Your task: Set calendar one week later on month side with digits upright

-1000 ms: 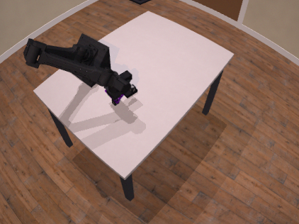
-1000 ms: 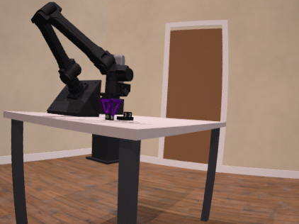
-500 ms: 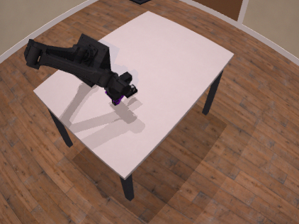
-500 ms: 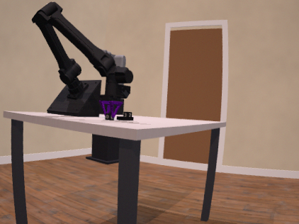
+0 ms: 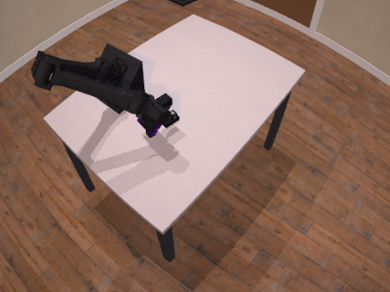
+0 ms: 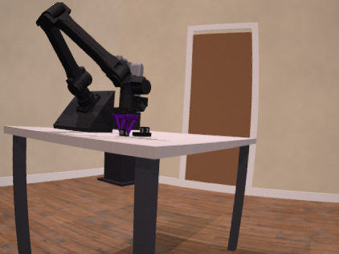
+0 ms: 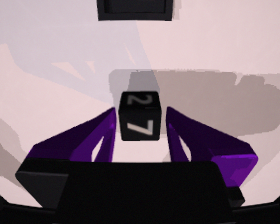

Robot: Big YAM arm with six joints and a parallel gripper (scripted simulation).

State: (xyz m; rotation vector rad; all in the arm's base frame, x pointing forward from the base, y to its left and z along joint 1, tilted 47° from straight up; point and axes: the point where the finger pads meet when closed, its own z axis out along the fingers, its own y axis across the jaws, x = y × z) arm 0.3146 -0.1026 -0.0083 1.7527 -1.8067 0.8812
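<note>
The black date cube lies right at my hand. Also, from my hand: black tray 11 cm to the left, 1 cm below.
</note>
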